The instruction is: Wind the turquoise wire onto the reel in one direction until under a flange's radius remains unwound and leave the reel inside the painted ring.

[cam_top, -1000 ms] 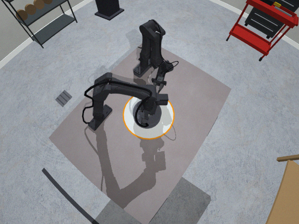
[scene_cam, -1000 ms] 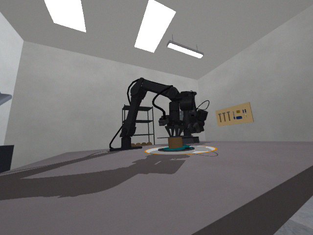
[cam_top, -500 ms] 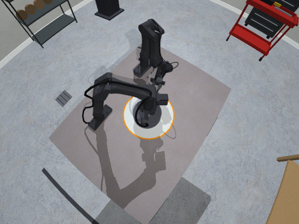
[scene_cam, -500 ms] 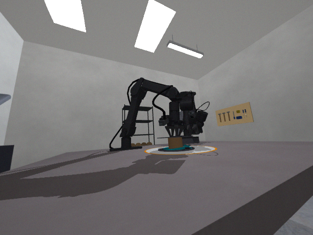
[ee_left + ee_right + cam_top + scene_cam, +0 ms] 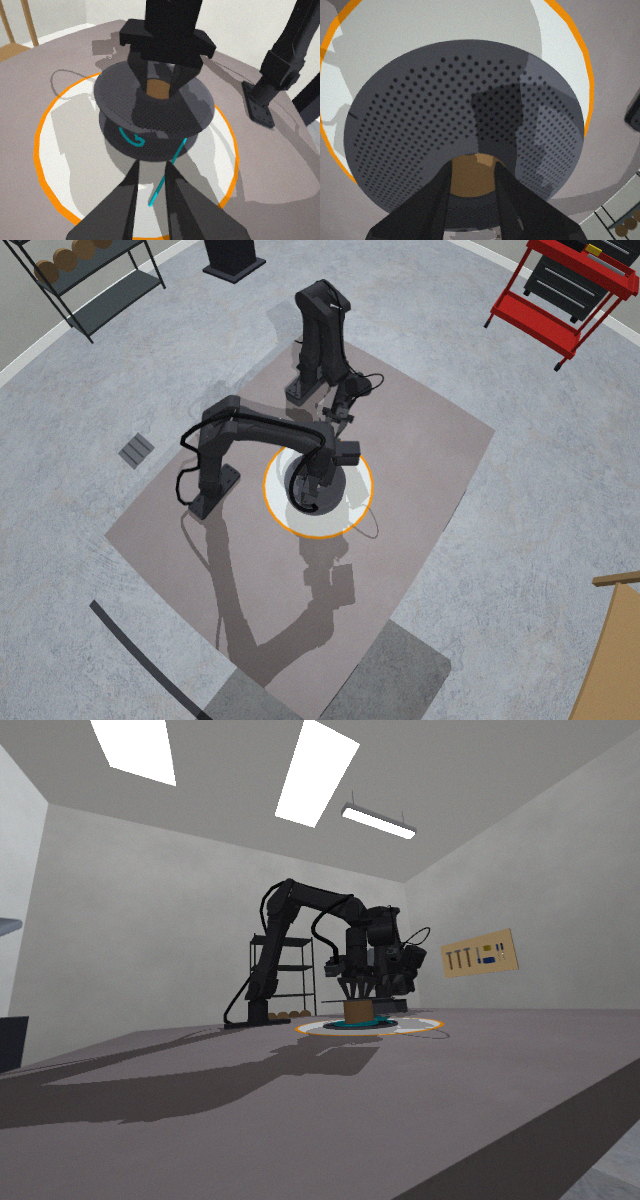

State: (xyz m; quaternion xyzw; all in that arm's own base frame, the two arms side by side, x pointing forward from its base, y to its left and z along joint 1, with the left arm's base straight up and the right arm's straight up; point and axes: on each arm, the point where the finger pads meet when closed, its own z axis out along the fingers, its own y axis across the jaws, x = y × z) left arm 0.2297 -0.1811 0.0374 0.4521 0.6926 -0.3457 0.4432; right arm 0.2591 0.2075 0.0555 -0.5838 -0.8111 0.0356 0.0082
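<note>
The reel lies 3 cm below my right hand. Round my right hand: orange painted ring: 6 cm below, 2 cm to the left.
</note>
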